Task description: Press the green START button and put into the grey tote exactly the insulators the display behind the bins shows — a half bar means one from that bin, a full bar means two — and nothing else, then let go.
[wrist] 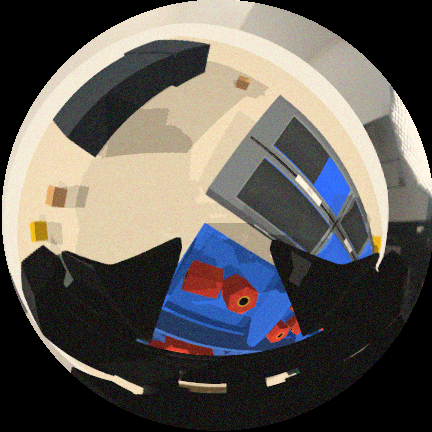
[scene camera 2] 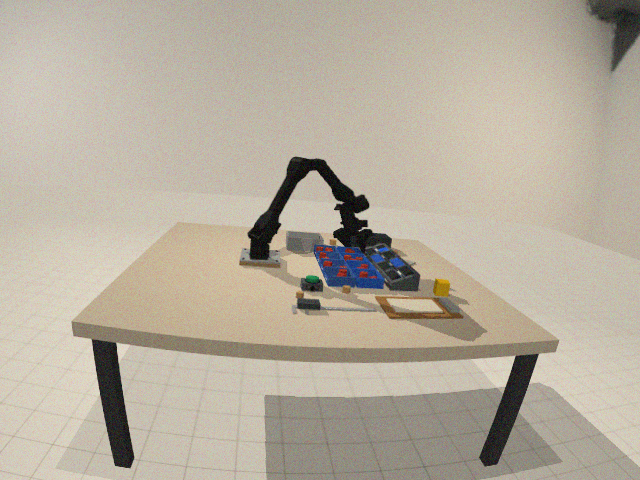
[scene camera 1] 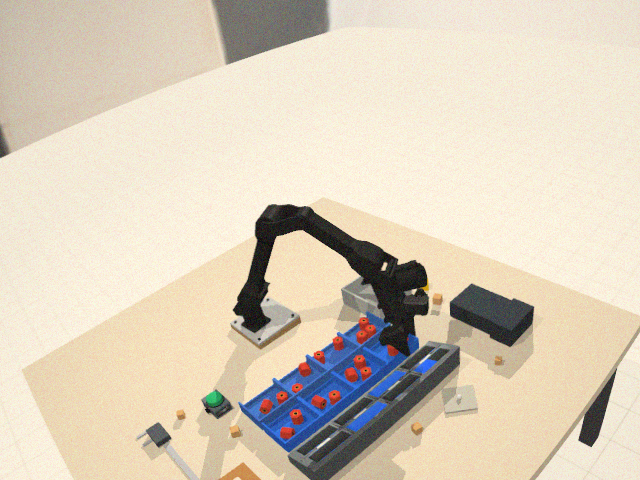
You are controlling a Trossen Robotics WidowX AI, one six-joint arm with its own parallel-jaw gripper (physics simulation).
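Seen in the pictures: gripper, between the fingertips: [wrist: 226, 244] [scene camera 2: 357, 252] [scene camera 1: 411, 347]; arm's base, origin of its link: [scene camera 2: 258, 256] [scene camera 1: 256, 322].
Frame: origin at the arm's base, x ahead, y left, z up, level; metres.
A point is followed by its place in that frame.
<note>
My gripper [scene camera 1: 402, 347] {x 0.420, y 0.158, z -0.006 m} [scene camera 2: 356, 245] {x 0.420, y 0.158, z -0.006 m} [wrist: 226, 244] {x 0.420, y 0.158, z -0.006 m} reaches down into the blue bin block [scene camera 1: 310, 431] [scene camera 2: 341, 281] [wrist: 207, 245], at its far outer bin beside the display. Its fingers stand wide, shut on two red insulators side by side: one lying insulator [wrist: 202, 279] {x 0.390, y 0.166, z 0.008 m} and one upright insulator [wrist: 240, 295] {x 0.388, y 0.133, z 0.009 m}; the contacts are hidden. Other red insulators lie in the other bins. The display [scene camera 1: 315, 467] {x 0.504, y -0.264, z 0.037 m} [scene camera 2: 405, 281] {x 0.459, y -0.269, z 0.011 m} [wrist: 240, 165] {x 0.473, y 0.182, z 0.012 m} shows blue bars in some cells; others are dark. The green START button [scene camera 1: 214, 397] {x 0.153, y -0.263, z 0.018 m} [scene camera 2: 311, 279] {x 0.142, y -0.281, z 0.014 m} stands beside the bins. The grey tote [scene camera 1: 355, 295] {x 0.191, y 0.214, z 0.032 m} [scene camera 2: 305, 241] {x 0.207, y 0.210, z 0.019 m} is partly hidden behind the arm.
A dark block [scene camera 1: 491, 312] {x 0.546, y 0.340, z 0.029 m} [wrist: 135, 95] {x 0.505, y 0.315, z 0.001 m} stands beyond the display. A pale plate [scene camera 1: 467, 404] {x 0.636, y 0.080, z -0.017 m} lies outside the display. A tool with a dark head [scene camera 1: 158, 435] {x 0.121, y -0.426, z -0.003 m} [scene camera 2: 308, 303] {x 0.106, y -0.440, z -0.003 m}, a brown frame [scene camera 2: 385, 307] {x 0.332, y -0.430, z -0.016 m}, a yellow cube [scene camera 2: 441, 287] {x 0.574, y -0.319, z 0.008 m} and several small wooden cubes lie about the table.
</note>
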